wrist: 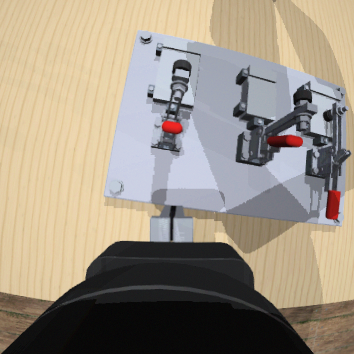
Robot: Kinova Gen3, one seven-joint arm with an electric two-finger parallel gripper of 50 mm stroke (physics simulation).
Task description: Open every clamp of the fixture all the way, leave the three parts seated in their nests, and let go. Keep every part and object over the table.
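Places are measured from the arm's base along level axes (x ahead, y left, z up), in centimetres.
Pixels of known places: gripper, between the fingertips: [172, 217].
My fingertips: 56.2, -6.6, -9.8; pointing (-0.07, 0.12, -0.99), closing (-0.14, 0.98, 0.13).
Behind a point stands the place of what it marks, as x, y, z.
My gripper [172, 217] @(56.2, -6.6, -9.8) is shut and empty, near the front edge of the grey fixture plate [135, 170] @(52.0, -11.1, -16.4). The left clamp's red handle [172, 127] @(48.8, -8.0, -8.0) looks short, end-on to the camera; its black pad [182, 66] @(43.9, -8.0, -6.8) shows over the left part [167, 75] @(39.8, -9.3, -14.8). Contact cannot be told. The middle clamp's red handle [285, 141] @(48.1, 2.1, -7.4) points right. Its arm [282, 123] slants right, with its pad [302, 96] @(44.4, 2.5, -5.8) away from the middle part [261, 97] @(40.4, 2.9, -13.8). The right clamp's red handle [333, 205] @(52.7, 13.7, -12.4) points toward the front; its arm [337, 125] overlaps the right part [319, 120] @(40.9, 12.6, -14.3) in view. The parts appear in their nests.
The plate lies on a light wooden table [55, 150] @(51.0, -21.9, -18.0). Bolts, one at the back left [145, 38] @(34.2, -13.1, -15.8) and one at the front left [116, 187] @(54.4, -12.9, -15.7), stand at its corners. The middle clamp's raised arm and the right clamp crowd the plate's right side. Dark shadows cross the plate.
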